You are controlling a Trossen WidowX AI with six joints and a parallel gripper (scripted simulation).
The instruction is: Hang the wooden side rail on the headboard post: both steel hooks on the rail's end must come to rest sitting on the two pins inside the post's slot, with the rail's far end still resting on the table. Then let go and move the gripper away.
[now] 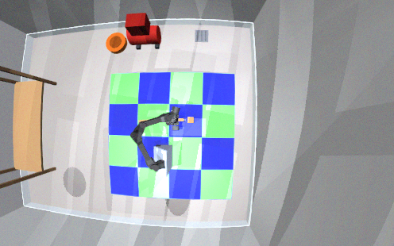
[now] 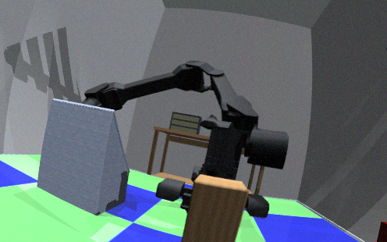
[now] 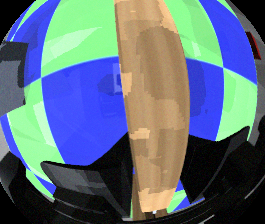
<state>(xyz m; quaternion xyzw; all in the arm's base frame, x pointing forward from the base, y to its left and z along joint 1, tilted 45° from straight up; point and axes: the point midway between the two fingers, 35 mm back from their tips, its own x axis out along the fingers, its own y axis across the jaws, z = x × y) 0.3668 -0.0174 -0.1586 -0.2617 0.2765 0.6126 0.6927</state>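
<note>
My gripper tip is now 130 mm to the left of the headboard post, 40 mm below it and 10 mm past it.
</note>
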